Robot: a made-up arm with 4 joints.
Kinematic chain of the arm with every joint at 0, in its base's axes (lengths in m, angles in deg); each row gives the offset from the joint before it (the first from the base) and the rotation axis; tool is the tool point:
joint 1: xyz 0 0 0.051 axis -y
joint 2: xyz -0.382 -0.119 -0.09 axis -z
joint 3: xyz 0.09 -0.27 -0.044 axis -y
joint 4: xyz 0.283 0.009 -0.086 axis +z
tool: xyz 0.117 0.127 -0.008
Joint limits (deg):
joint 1: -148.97..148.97
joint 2: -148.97..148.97
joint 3: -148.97..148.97
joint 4: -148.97..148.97
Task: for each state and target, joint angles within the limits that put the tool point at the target. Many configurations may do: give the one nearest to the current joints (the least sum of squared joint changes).
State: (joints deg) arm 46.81 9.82 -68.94 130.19
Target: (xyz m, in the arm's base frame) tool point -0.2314 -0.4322 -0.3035
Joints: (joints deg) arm 14.70 2.79 -53.83 148.97
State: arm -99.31 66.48 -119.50 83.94
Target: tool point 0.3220 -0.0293 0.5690
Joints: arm -137.83 99.26 -127.99 117.61
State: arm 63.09 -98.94 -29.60 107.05
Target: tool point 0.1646 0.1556 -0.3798
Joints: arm 75.95 -115.60 -12.33 79.23
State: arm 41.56 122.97 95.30 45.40
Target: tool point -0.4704 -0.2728 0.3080
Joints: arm -9.88 102.38 91.29 35.53
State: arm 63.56 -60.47 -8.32 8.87
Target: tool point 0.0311 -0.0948 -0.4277
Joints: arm 19.49 -28.72 -51.27 21.75
